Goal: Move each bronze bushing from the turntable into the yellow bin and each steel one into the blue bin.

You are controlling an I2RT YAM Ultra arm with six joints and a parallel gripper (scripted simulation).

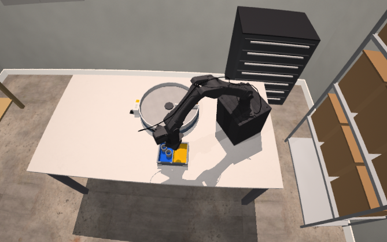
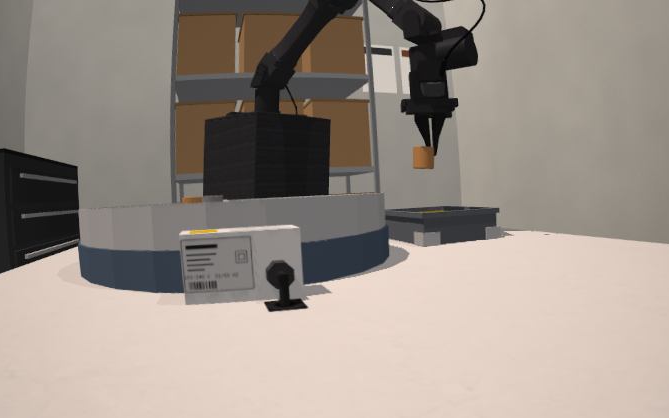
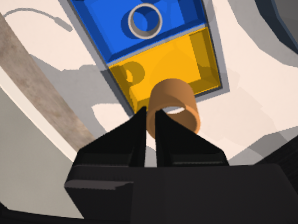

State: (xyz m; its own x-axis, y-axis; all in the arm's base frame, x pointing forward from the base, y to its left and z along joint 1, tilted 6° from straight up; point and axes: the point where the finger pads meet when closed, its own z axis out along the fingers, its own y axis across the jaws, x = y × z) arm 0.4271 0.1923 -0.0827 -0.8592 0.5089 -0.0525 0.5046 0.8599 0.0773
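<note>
The yellow bin is 20 mm behind my hand, 10 mm to the right of it and 140 mm below it. The rest, counted from my hand: blue bin 60 mm ahead, 20 mm to the right, 140 mm below; then round grey turntable 30 mm ahead, 370 mm to the right, 100 mm below.
</note>
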